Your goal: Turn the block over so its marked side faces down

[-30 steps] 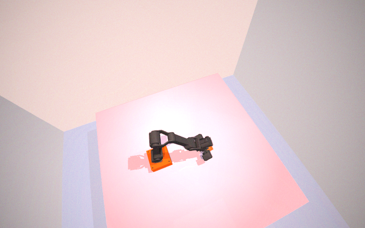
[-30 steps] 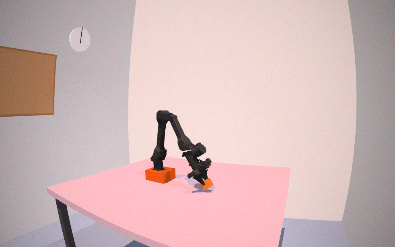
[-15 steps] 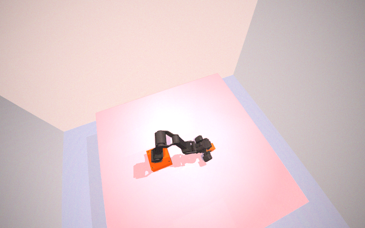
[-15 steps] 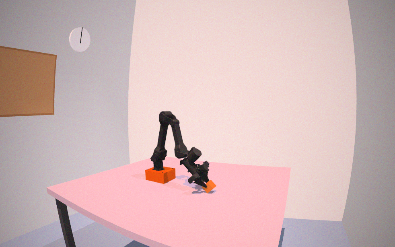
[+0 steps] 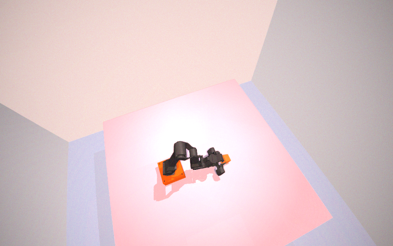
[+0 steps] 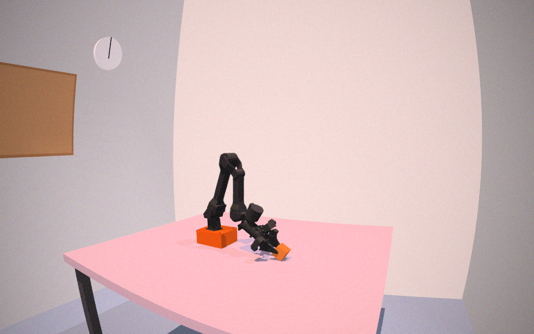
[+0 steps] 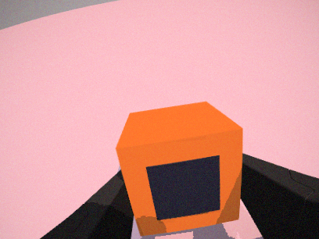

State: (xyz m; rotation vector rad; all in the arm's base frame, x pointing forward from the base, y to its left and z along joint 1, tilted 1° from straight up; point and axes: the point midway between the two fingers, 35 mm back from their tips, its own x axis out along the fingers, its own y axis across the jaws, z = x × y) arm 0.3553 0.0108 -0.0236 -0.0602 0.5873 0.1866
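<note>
My gripper tip is now 10 mm past the orange block.
</note>
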